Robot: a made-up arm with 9 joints. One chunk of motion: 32 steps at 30 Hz.
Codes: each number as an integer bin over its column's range. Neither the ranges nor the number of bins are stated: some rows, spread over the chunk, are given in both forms.
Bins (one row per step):
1: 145 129 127 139 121 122 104 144 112
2: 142 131 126 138 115 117 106 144 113
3: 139 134 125 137 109 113 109 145 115
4: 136 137 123 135 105 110 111 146 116
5: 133 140 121 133 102 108 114 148 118
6: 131 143 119 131 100 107 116 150 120
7: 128 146 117 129 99 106 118 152 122
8: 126 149 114 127 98 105 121 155 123
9: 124 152 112 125 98 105 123 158 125
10: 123 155 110 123 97 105 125 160 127
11: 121 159 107 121 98 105 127 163 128
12: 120 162 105 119 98 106 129 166 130
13: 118 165 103 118 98 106 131 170 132
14: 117 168 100 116 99 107 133 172 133
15: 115 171 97 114 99 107 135 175 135
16: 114 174 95 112 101 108 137 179 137
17: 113 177 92 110 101 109 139 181 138
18: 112 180 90 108 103 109 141 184 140
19: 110 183 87 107 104 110 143 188 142
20: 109 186 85 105 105 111 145 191 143
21: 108 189 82 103 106 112 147 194 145
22: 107 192 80 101 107 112 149 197 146
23: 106 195 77 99 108 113 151 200 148
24: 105 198 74 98 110 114 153 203 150
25: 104 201 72 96 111 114 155 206 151
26: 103 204 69 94 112 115 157 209 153
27: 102 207 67 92 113 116 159 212 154
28: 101 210 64 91 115 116 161 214 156
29: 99 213 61 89 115 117 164 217 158
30: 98 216 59 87 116 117 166 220 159
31: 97 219 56 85 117 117 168 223 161
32: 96 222 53 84 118 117 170 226 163
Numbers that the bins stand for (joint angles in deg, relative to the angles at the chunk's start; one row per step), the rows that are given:
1: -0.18 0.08 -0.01 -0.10 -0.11 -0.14 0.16 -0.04 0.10
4: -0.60 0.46 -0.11 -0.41 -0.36 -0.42 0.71 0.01 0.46
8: -1.08 1.03 -0.32 -1.04 -0.47 -0.54 1.50 0.26 1.09
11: -1.31 1.50 -0.48 -1.51 -0.47 -0.54 1.97 0.48 1.55
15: -1.60 2.06 -0.72 -2.06 -0.46 -0.50 2.60 0.81 2.18
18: -1.74 2.49 -0.89 -2.53 -0.39 -0.45 3.07 1.06 2.63
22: -1.97 3.06 -1.12 -3.08 -0.33 -0.38 3.70 1.42 3.17
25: -2.12 3.48 -1.31 -3.48 -0.27 -0.33 4.17 1.67 3.62
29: -2.35 4.05 -1.57 -4.03 -0.20 -0.26 4.88 1.97 4.26
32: -2.49 4.47 -1.76 -4.42 -0.16 -0.26 5.35 2.22 4.71
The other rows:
2: -0.32 0.18 -0.04 -0.17 -0.20 -0.26 0.32 -0.04 0.19
3: -0.46 0.32 -0.06 -0.25 -0.30 -0.35 0.56 -0.02 0.37
5: -0.75 0.60 -0.15 -0.57 -0.41 -0.47 0.95 0.07 0.64
6: -0.84 0.74 -0.20 -0.72 -0.44 -0.50 1.11 0.12 0.82
7: -0.98 0.88 -0.25 -0.88 -0.46 -0.52 1.26 0.18 1.00
9: -1.17 1.17 -0.37 -1.20 -0.47 -0.54 1.66 0.34 1.27
10: -1.22 1.31 -0.41 -1.35 -0.49 -0.54 1.81 0.40 1.45
12: -1.36 1.64 -0.53 -1.67 -0.47 -0.52 2.13 0.56 1.73
13: -1.45 1.78 -0.58 -1.75 -0.47 -0.52 2.29 0.67 1.91
14: -1.50 1.92 -0.65 -1.90 -0.46 -0.50 2.44 0.73 2.00
16: -1.64 2.21 -0.77 -2.22 -0.43 -0.47 2.76 0.92 2.36
17: -1.69 2.35 -0.84 -2.38 -0.43 -0.45 2.91 0.98 2.45
19: -1.83 2.63 -0.96 -2.61 -0.38 -0.42 3.23 1.17 2.81
20: -1.88 2.77 -1.00 -2.77 -0.36 -0.40 3.39 1.25 2.90
21: -1.93 2.91 -1.07 -2.93 -0.35 -0.38 3.54 1.34 3.08
23: -2.02 3.20 -1.19 -3.24 -0.31 -0.35 3.86 1.50 3.35
24: -2.07 3.34 -1.26 -3.32 -0.28 -0.33 4.01 1.58 3.53
26: -2.16 3.62 -1.38 -3.64 -0.25 -0.31 4.33 1.75 3.80
27: -2.21 3.76 -1.43 -3.79 -0.24 -0.28 4.49 1.83 3.89
28: -2.26 3.91 -1.50 -3.87 -0.20 -0.28 4.64 1.89 4.08
30: -2.40 4.19 -1.62 -4.19 -0.19 -0.26 5.04 2.05 4.35
31: -2.45 4.33 -1.69 -4.34 -0.17 -0.26 5.19 2.14 4.53

